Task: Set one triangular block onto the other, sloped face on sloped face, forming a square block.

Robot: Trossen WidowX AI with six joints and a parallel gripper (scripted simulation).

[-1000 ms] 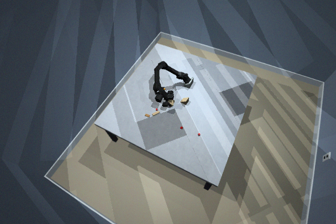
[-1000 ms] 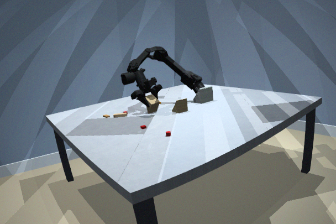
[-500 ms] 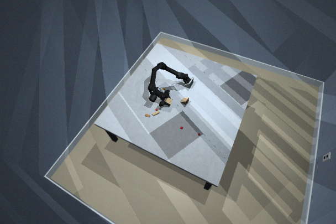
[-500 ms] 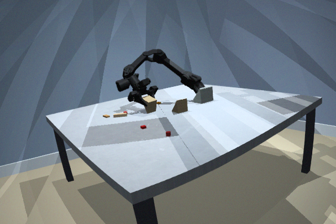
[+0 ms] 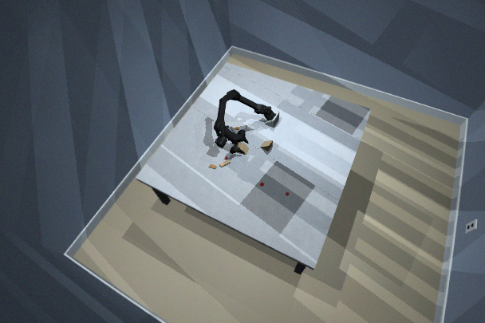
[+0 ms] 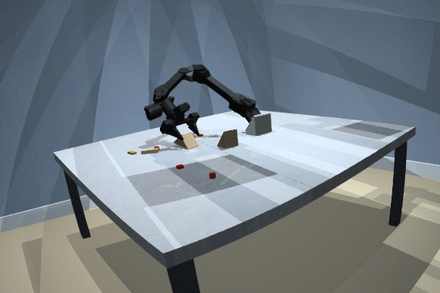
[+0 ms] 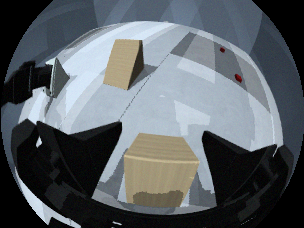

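My gripper tip is 1 cm short of the tan triangular block, 3 cm to the left of it and 2 cm above it. Round my gripper tip: orange block 13 cm behind, 18 cm to the right, 4 cm below; then grey rod 9 cm behind, 18 cm to the right, 4 cm below.
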